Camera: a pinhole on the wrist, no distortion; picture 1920 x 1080 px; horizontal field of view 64.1 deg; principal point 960.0 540.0 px. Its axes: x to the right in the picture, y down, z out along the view. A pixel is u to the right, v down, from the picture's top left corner.
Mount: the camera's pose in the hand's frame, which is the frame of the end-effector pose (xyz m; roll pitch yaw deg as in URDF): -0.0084 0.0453 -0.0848 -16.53 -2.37 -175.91
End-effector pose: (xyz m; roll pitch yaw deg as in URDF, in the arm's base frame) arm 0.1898 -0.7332 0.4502 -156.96 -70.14 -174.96
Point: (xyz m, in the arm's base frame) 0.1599 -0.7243 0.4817
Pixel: 334.3 578.5
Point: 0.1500 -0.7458 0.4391
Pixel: 915.4 541.2
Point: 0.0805 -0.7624 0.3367
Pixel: 1463.7 105.8
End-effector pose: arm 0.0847 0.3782 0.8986 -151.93 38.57 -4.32
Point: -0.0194 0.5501 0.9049
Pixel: 1612.1 1046.2
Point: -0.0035 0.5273 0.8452
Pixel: 1275.3 803.6
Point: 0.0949 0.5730 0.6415
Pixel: 398.2 636.6
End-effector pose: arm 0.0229 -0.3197 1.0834 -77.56 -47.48 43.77
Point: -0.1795 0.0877 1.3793
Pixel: 133.3 297.8
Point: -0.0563 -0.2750 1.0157
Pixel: 1616.6 49.0
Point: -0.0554 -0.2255 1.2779
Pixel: 180.7 984.1
